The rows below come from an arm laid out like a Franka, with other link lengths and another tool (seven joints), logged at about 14 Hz.
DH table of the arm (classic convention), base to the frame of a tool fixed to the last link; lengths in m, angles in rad. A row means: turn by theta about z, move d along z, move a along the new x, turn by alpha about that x. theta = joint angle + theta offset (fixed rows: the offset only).
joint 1: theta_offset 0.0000; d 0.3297; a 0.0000; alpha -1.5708
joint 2: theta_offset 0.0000; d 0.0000; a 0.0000; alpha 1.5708
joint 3: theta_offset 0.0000; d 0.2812; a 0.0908; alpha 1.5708
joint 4: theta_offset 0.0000; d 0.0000; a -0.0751; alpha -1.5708
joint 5: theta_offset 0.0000; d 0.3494; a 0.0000; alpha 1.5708
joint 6: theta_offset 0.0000; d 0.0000; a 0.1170; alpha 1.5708
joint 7: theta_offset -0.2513; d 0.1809; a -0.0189; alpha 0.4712
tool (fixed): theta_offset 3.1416; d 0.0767; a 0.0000; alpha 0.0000
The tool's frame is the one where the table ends.
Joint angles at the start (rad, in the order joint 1, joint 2, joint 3, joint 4, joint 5, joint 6, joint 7):
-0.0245, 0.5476, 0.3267, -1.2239, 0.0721, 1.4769, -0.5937
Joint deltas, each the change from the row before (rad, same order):
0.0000, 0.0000, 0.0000, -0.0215, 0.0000, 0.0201, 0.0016
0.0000, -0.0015, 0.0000, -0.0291, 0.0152, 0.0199, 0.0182
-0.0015, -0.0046, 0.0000, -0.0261, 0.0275, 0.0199, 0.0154
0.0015, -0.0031, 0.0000, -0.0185, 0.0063, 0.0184, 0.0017
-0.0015, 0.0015, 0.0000, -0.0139, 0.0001, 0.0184, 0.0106
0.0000, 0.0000, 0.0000, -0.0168, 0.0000, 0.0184, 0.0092
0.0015, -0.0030, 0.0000, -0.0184, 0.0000, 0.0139, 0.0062
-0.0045, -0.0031, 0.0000, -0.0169, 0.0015, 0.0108, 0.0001
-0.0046, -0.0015, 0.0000, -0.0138, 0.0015, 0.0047, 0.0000
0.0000, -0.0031, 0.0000, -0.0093, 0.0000, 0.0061, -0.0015
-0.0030, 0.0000, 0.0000, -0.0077, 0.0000, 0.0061, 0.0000
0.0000, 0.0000, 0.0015, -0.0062, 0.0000, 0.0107, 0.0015
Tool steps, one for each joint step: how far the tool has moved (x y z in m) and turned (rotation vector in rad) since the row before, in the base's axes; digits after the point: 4 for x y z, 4 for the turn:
-0.0005, 0.0012, -0.0076, -0.0012, 0.0018, -0.0027
-0.0035, 0.0053, -0.0083, 0.0056, 0.0147, -0.0201
-0.0030, 0.0072, -0.0046, 0.0182, 0.0122, -0.0230
-0.0009, 0.0032, -0.0044, 0.0045, -0.0005, -0.0037
0.0009, 0.0005, -0.0056, -0.0030, -0.0003, -0.0141
-0.0002, 0.0011, -0.0059, -0.0034, 0.0006, -0.0108
-0.0019, 0.0015, -0.0049, -0.0038, 0.0027, -0.0050
-0.0012, -0.0018, -0.0042, -0.0008, 0.0033, -0.0053
-0.0020, -0.0022, -0.0040, -0.0012, 0.0077, -0.0041
-0.0010, 0.0001, -0.0016, -0.0007, -0.0002, 0.0012
-0.0002, -0.0015, -0.0027, -0.0007, 0.0016, -0.0034
0.0005, 0.0013, -0.0020, 0.0008, -0.0039, -0.0020

